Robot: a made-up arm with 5 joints.
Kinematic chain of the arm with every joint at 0, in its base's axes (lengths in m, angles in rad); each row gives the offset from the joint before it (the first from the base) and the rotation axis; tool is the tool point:
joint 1: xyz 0 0 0.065 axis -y
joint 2: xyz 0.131 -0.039 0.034 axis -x
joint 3: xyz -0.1 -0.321 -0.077 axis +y
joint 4: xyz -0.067 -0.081 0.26 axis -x
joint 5: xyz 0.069 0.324 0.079 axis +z
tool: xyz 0.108 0.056 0
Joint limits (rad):
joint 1: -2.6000..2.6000
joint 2: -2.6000..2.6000
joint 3: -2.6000..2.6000
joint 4: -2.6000..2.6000
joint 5: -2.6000..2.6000
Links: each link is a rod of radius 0.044 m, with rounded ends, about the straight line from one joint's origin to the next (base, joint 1, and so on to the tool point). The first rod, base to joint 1, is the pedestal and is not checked.
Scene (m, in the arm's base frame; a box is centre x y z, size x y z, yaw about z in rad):
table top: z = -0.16
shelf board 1: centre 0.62 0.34 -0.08 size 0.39 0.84 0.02 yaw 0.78
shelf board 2: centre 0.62 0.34 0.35 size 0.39 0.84 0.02 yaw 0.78
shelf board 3: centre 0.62 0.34 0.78 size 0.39 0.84 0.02 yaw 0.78
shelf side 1: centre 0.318 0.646 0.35 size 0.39 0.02 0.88 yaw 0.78
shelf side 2: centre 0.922 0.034 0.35 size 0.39 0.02 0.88 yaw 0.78
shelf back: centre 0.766 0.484 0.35 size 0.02 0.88 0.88 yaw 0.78
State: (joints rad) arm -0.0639 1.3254 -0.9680 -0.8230 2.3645
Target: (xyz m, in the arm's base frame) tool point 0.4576 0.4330 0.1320
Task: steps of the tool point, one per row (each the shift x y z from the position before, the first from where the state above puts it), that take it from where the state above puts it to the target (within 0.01 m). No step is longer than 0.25 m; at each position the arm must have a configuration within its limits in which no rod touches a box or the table.
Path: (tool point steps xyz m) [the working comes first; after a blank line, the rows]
Joints at the target: -0.9993 1.3544 0.4135 -1.0448 2.1325
Straight joint move there: touches shelf board 2.

1: 0.1608 0.1114 0.0607
2: 0.1875 0.0731 0.0054
3: 0.1801 0.0314 -0.0582
4: 0.1394 -0.0074 -0.1123
5: 0.0757 -0.0383 -0.1413
6: 0.0697 0.0783 -0.0062
7: 0.0693 0.0677 -0.0004
8: 0.0657 0.0565 0.0066

